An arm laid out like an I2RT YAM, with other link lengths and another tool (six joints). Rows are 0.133 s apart.
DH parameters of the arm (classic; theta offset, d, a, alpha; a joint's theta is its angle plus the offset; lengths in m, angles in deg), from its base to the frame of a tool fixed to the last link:
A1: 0 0.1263 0.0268 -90
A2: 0 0 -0.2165 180
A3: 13.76 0 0.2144 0
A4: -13.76 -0.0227 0.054 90
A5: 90 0.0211 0 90
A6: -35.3 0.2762 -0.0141 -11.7
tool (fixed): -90 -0.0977 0 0
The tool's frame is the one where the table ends.
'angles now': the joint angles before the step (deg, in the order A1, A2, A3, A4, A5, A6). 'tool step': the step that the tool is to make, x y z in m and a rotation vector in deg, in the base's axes. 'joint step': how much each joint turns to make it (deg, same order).
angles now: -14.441, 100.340, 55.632, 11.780, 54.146, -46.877
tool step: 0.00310, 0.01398, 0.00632, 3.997, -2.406, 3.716
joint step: 0.295, -4.390, -0.691, -4.673, -5.317, 2.961
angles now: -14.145, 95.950, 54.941, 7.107, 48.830, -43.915
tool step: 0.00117, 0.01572, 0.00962, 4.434, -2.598, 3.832
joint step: 0.112, -5.125, -0.456, -5.280, -5.851, 2.856
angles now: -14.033, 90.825, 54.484, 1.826, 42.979, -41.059
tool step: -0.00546, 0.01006, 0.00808, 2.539, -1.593, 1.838
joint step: 0.004, -4.458, -1.088, -3.590, -3.128, 1.737
